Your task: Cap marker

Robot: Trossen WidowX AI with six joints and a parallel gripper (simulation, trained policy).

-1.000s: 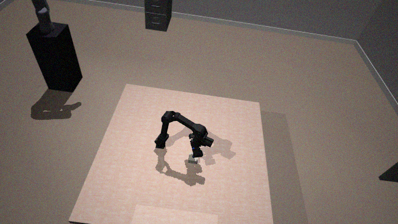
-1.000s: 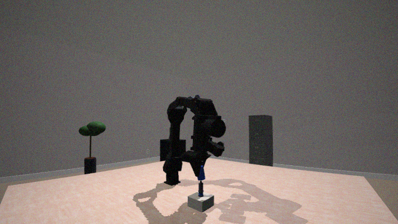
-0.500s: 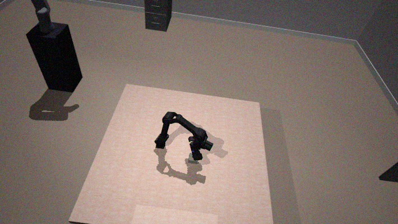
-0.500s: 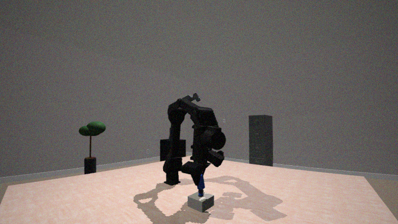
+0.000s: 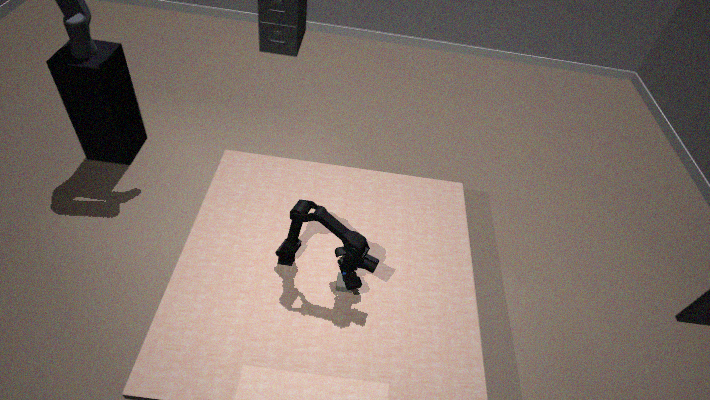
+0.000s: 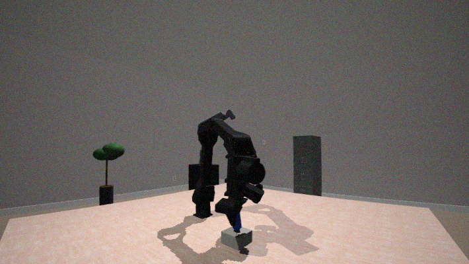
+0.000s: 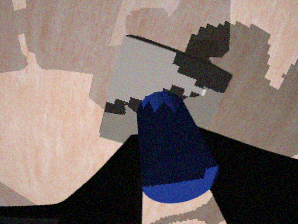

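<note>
The blue cap lies 10 mm ahead of my gripper tip and 10 mm above it. The rest, counted from my gripper tip: holder block 40 mm below, 10 mm ahead.
</note>
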